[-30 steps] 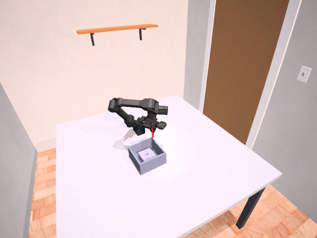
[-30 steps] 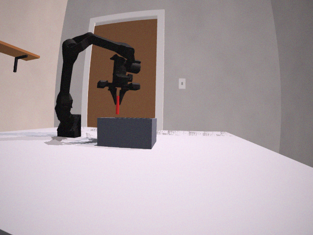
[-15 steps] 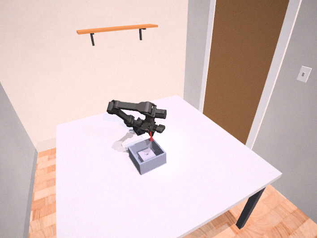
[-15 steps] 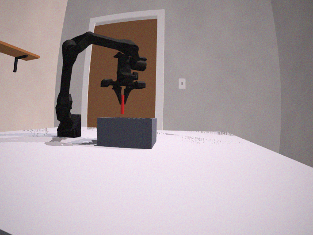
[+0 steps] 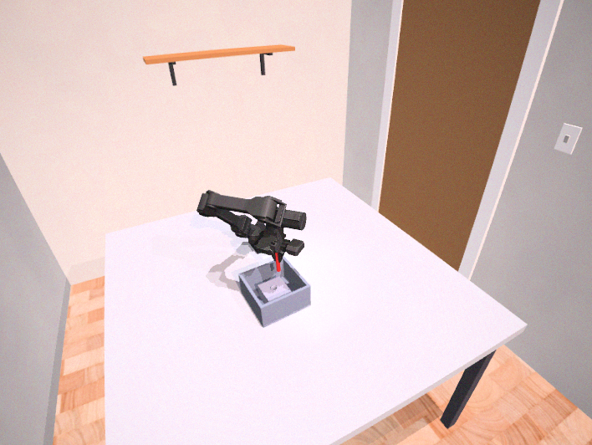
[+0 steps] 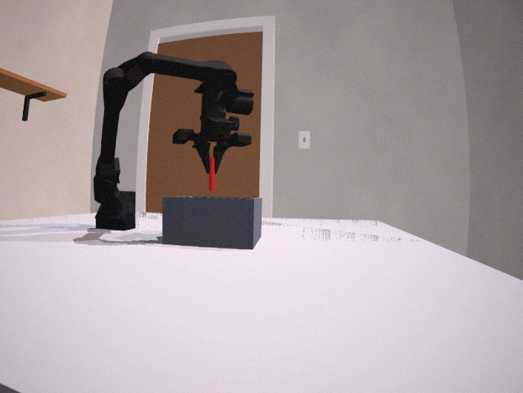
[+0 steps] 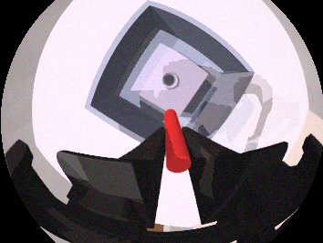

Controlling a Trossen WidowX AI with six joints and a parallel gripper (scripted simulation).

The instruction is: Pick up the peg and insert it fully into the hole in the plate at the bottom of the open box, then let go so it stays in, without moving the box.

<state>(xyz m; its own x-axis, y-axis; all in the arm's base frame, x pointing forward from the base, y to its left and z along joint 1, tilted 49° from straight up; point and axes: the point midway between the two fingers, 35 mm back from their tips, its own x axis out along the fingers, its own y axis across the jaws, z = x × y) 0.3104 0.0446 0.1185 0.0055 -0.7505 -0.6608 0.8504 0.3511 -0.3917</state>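
The pale plate is 140 mm below my hand, 30 mm to the right of it and 20 mm ahead of it. Also, from my hand: red peg (40 mm below); then grey box (160 mm below, 30 mm to the right, 20 mm ahead).
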